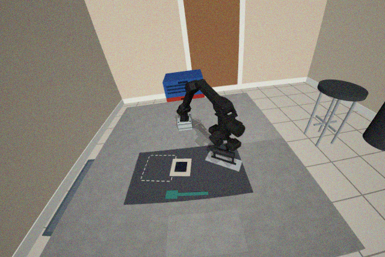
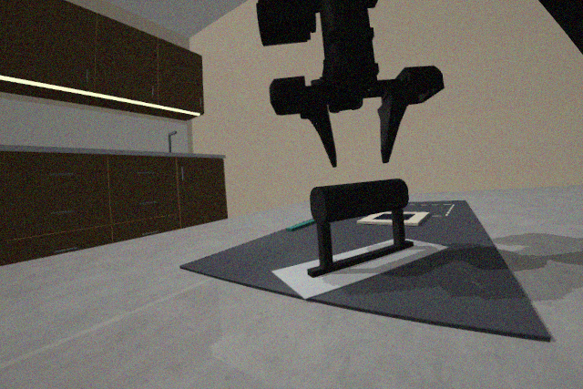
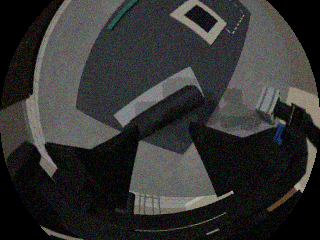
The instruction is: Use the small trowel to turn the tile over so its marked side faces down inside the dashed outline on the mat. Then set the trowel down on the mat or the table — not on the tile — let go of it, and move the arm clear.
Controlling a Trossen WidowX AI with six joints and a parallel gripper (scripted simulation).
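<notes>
My gripper tip is 10 mm past the grey plate tool, 20 mm to the left of it and 70 mm above it. Also, from my gripper tip: dark mat: 50 mm ahead, 210 mm to the right, 130 mm below; teal trowel: 190 mm ahead, 230 mm to the right, 110 mm below; cream tile: 30 mm ahead, 250 mm to the right, 100 mm below.
</notes>
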